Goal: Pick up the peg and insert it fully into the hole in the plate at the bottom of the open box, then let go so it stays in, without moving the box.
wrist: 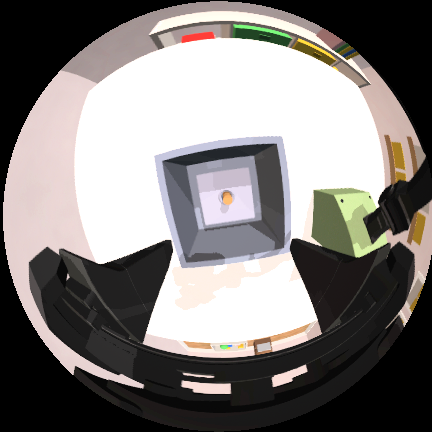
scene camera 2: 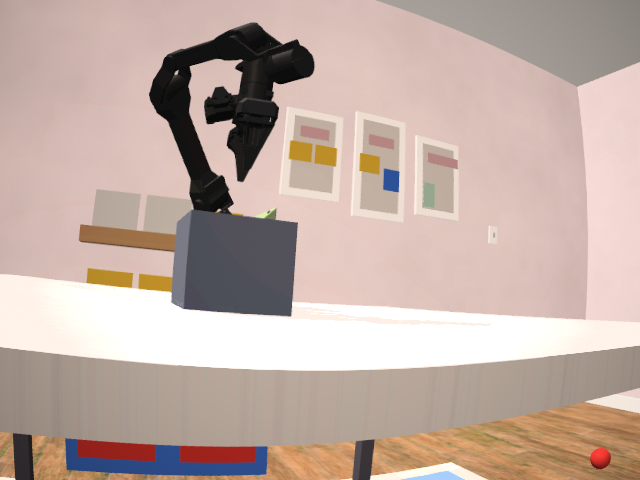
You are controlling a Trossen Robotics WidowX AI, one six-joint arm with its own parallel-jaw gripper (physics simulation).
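Places are measured from the arm's base along level axes (x ahead, y left, z up), in millimetres.
Where they show: gripper, fingertip midpoint: (wrist: 233, 245) (scene camera 2: 243, 175); arm's base at its link origin: (wrist: 371, 226).
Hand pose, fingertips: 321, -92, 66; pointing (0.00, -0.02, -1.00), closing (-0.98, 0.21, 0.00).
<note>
Each offset is from my fingertips to the top centre of the thing, as dx, dy, dz. Level surfaces: height alone.
The open grey box {-3, -11, -76} (scene camera 2: 240, 263) (wrist: 286, 200) stands upright on the table. In the wrist view the pale plate {-3, -11, -154} (wrist: 242, 182) lies at its bottom, and the orange peg {-3, -10, -126} (wrist: 227, 198) stands upright in the plate's hole, near the plate's middle. How deep the peg sits cannot be told. The box wall hides the peg and plate in the scene view. My gripper (scene camera 2: 240, 179) (wrist: 233, 245) is open and empty, pointing down well above the box; its fingers are wide apart and clear of the peg and the box.
A light green block with a sloped face (scene camera 2: 267, 213) (wrist: 332, 222) stands beside the box, on its right in the wrist view, near the arm's base. The white table {dz -214} (scene camera 2: 387, 341) (wrist: 135, 105) carries the box. A wall shelf (scene camera 2: 126, 237) is behind.
</note>
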